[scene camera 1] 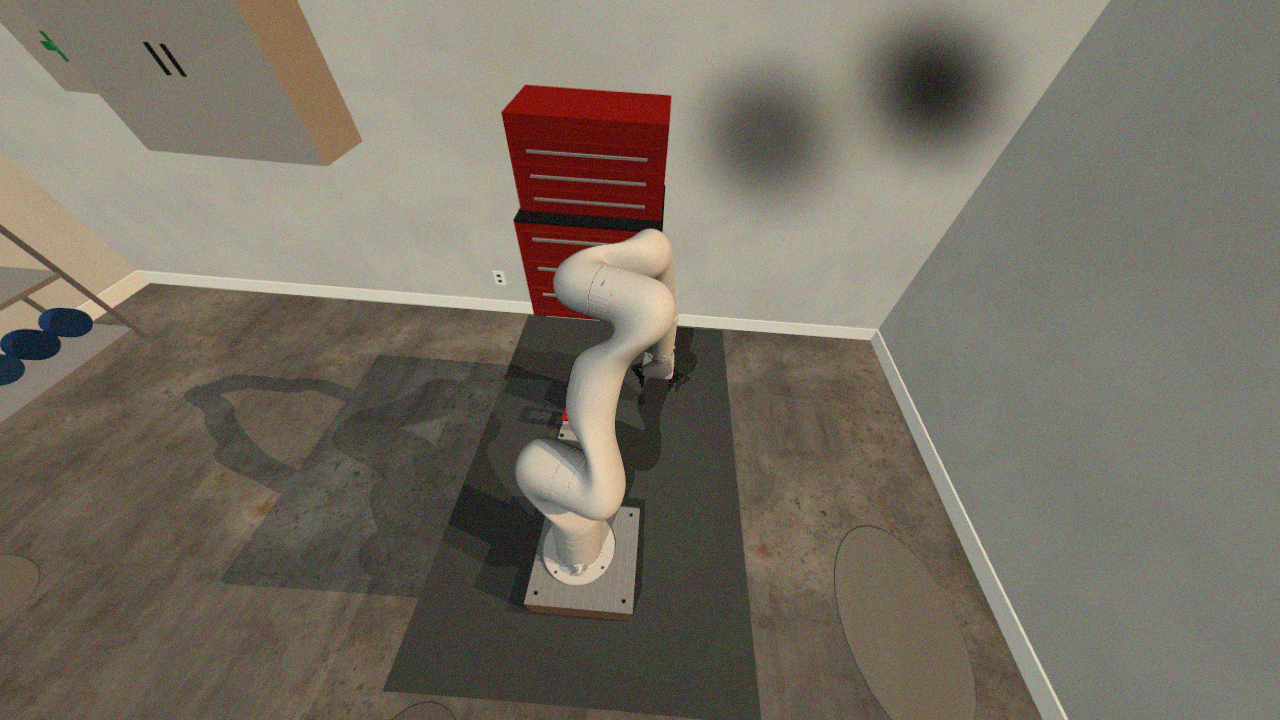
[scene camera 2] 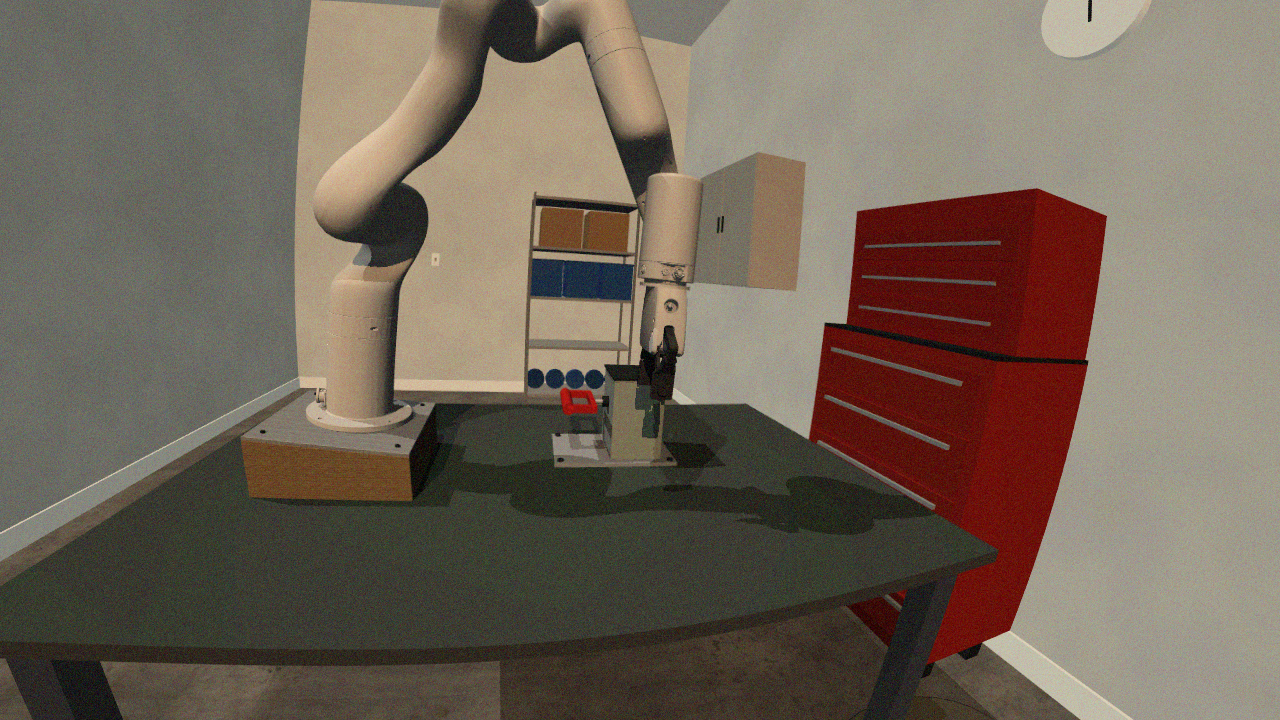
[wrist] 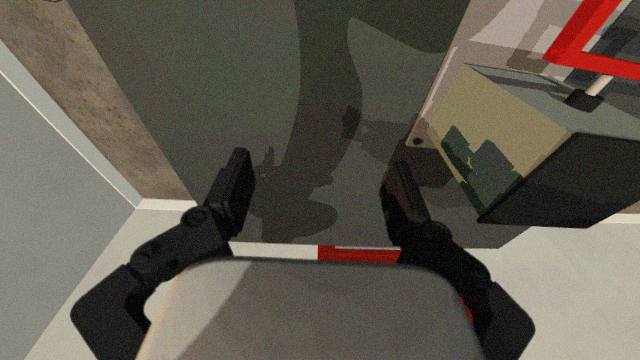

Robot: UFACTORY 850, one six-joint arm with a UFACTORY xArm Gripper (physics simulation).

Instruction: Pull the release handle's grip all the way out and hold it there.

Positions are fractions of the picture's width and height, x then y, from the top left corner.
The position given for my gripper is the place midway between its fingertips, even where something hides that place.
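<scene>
Pale base plate (scene camera 2: 0.44, 0.63). My gripper (scene camera 2: 0.51, 0.54), (wrist: 0.50, 0.47).
</scene>
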